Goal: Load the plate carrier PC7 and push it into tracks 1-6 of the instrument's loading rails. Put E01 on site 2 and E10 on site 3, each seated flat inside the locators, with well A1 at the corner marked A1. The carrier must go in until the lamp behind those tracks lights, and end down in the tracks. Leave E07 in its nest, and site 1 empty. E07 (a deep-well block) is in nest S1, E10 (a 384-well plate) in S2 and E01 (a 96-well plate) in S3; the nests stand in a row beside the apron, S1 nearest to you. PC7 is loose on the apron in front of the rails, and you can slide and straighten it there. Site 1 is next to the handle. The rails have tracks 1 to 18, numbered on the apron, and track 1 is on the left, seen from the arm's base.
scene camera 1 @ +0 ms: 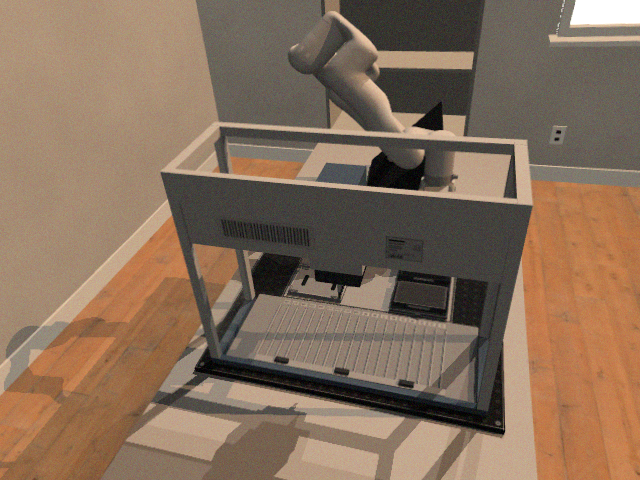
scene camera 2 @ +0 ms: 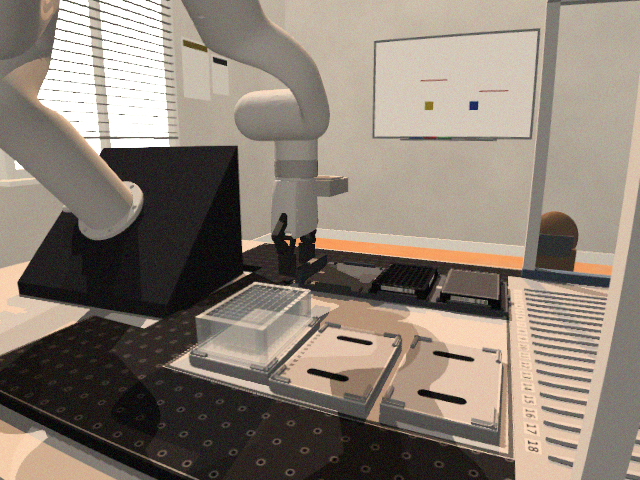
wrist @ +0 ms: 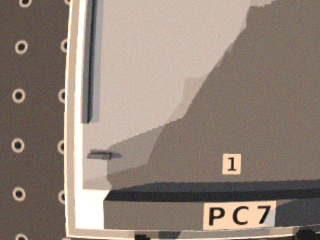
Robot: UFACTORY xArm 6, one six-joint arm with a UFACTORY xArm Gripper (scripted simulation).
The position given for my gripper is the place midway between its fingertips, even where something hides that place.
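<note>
Deep-well block E07 (scene camera 2: 284,312); out of frame in the wrist view. Carrier PC7 (scene camera 2: 354,279). Also the carrier PC7 (wrist: 186,119). My gripper (scene camera 2: 297,269).
</note>
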